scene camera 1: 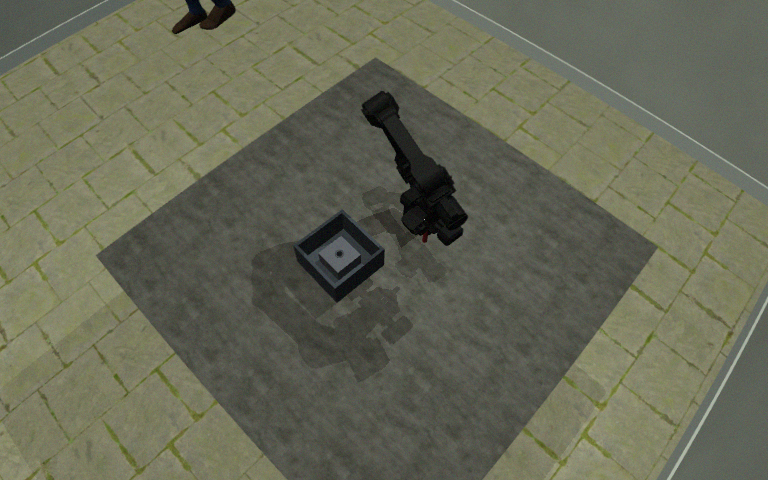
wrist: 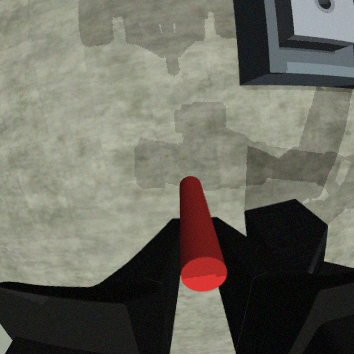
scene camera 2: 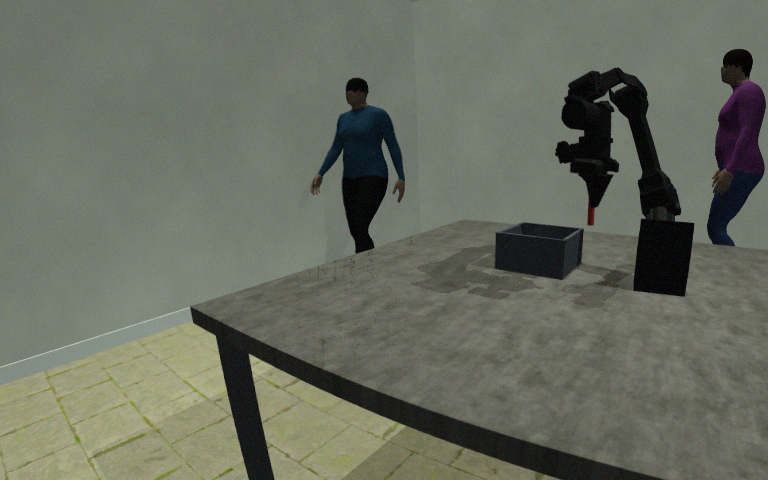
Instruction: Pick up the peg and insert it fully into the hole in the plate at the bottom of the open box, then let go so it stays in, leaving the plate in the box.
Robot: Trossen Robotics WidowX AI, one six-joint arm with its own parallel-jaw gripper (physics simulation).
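Places are measured from the arm's base along level axes (x ahead, y left, z up), in metres.
Where they show: gripper, fingertip midpoint: [scene camera 1: 427,232] [wrist: 194,225] [scene camera 2: 594,207]; arm's base at its link origin: [scene camera 2: 660,235].
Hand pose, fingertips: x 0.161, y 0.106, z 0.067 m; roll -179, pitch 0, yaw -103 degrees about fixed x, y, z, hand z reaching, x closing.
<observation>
Things, the pixels of their top centre, and the offset from my fingertips. "*": a spot on its surface instead. Level surfaces: height alone.
- red peg at its top centre: [wrist: 203,274] [scene camera 2: 592,187] [scene camera 1: 427,225] 0.001 m right, 0.007 m ahead, 0.041 m up
- open dark blue-grey box at its top centre: [scene camera 2: 541,230] [scene camera 1: 338,247] 0.204 m right, 0.146 m ahead, 0.096 m down
- light grey plate at its top centre: [scene camera 1: 339,253] 0.204 m right, 0.146 m ahead, 0.133 m down
- round hole at a spot on its surface: [wrist: 325,4] [scene camera 1: 337,253] * 0.213 m right, 0.146 m ahead, 0.146 m down
- grey table at its surface level: 0.194 m down
The red peg [scene camera 1: 425,237] [scene camera 2: 590,215] [wrist: 197,227] is held roughly upright. My gripper [scene camera 2: 592,202] [wrist: 194,225] is shut on it, and the peg hangs above the table, apart from the box. The open dark blue-grey box [scene camera 1: 360,276] [scene camera 2: 528,254] [wrist: 254,75] stands on the table, left of the peg in scene camera 1 and at the top right in the wrist view. Inside it lies the light grey plate [scene camera 1: 342,263] [wrist: 320,25], with a round hole [scene camera 1: 339,253] [wrist: 325,4] in its top. The box walls hide the plate in scene camera 2.
The grey table [scene camera 1: 481,339] [scene camera 2: 453,339] bears the box and the arm's black base [scene camera 2: 662,257]. Shadows of the arm lie around the box. A person in blue [scene camera 2: 365,141] and a person in purple [scene camera 2: 741,130] stand beyond the table.
</observation>
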